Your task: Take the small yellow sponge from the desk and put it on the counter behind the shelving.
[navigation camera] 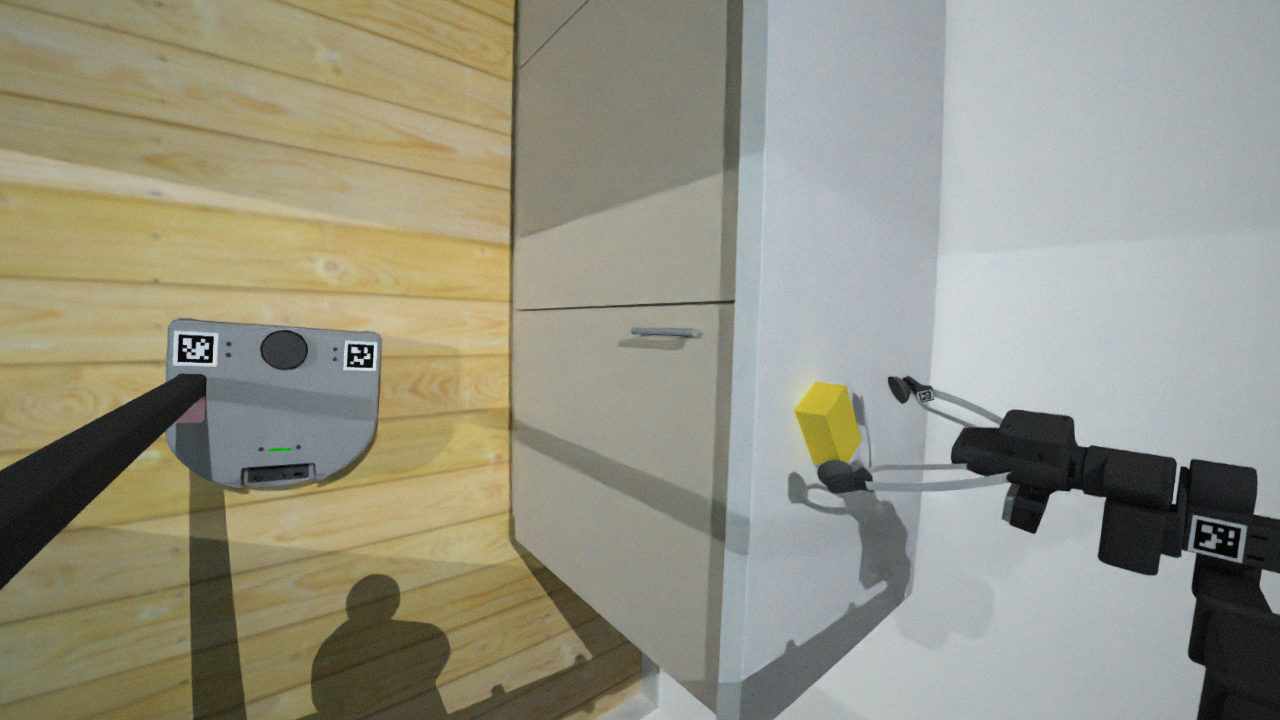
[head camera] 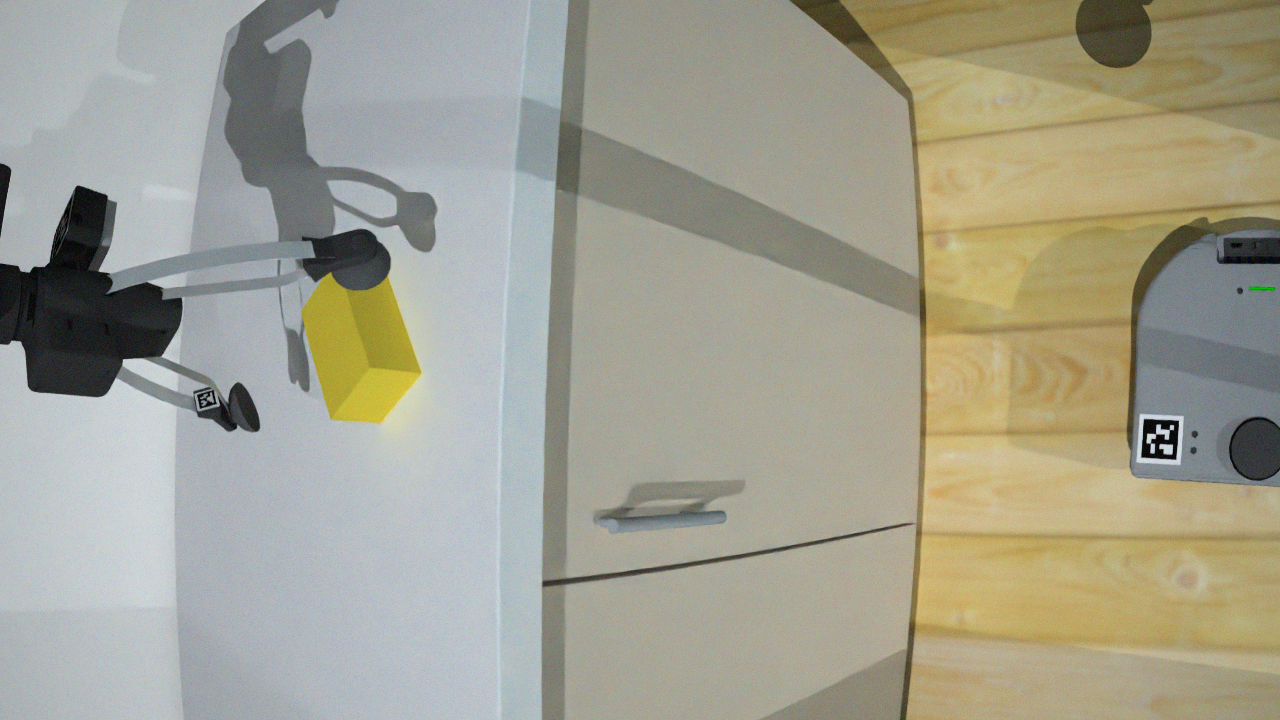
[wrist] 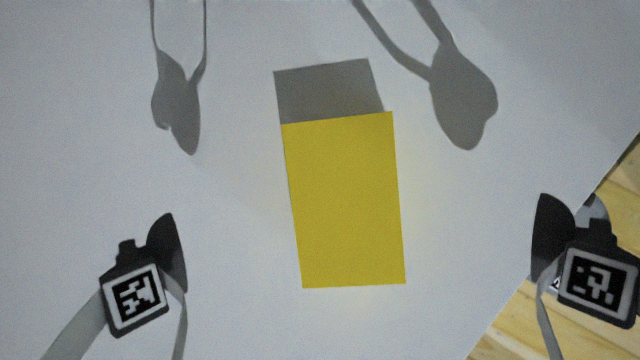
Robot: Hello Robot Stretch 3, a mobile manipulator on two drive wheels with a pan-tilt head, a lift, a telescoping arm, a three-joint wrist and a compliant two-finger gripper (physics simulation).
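Where they show: gripper, between the fingertips: (navigation camera: pixel 856 426) (head camera: pixel 315 344) (wrist: pixel 348 232); robot's base, origin of its link: (navigation camera: pixel 284 348) (head camera: pixel 1254 445).
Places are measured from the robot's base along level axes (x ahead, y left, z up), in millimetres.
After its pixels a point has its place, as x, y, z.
Note:
The yellow sponge (head camera: pixel 358 335) @(-30, -559, 955) (navigation camera: pixel 827 420) @(-15, -546, 955) (wrist: pixel 345 200) @(-31, -596, 955), a rectangular block, rests on the pale top (head camera: pixel 358 555) @(135, -611, 910) (navigation camera: pixel 850 179) @(332, -644, 910) (wrist: pixel 75 150) @(61, -786, 910) of a cabinet with beige fronts. My gripper (head camera: pixel 302 333) @(-22, -587, 974) (navigation camera: pixel 870 431) @(-22, -587, 974) (wrist: pixel 348 232) @(-22, -587, 974) is wide open, with its fingers apart. It is above the cabinet top. In the wrist view the sponge lies between the two fingers with a gap on each side, nearer the left one. One fingertip overlaps the sponge's end in the head and navigation views. Shelving does not show in these views.
A white wall (head camera: pixel 80 537) @(212, -1055, 1031) (navigation camera: pixel 1118 134) @(474, -1037, 1176) stands behind the cabinet top. The front has a bar handle (head camera: pixel 666 517) @(81, -441, 751) (navigation camera: pixel 665 332) @(84, -439, 754). My grey base (head camera: pixel 1199 358) @(-103, -83, 160) (navigation camera: pixel 277 394) @(-82, 8, 159) stands on the wooden floor (head camera: pixel 1029 591) @(233, -322, 1) (navigation camera: pixel 358 223) @(301, -127, 0) (wrist: pixel 510 330) @(252, 248, 1), apart from the cabinet front.

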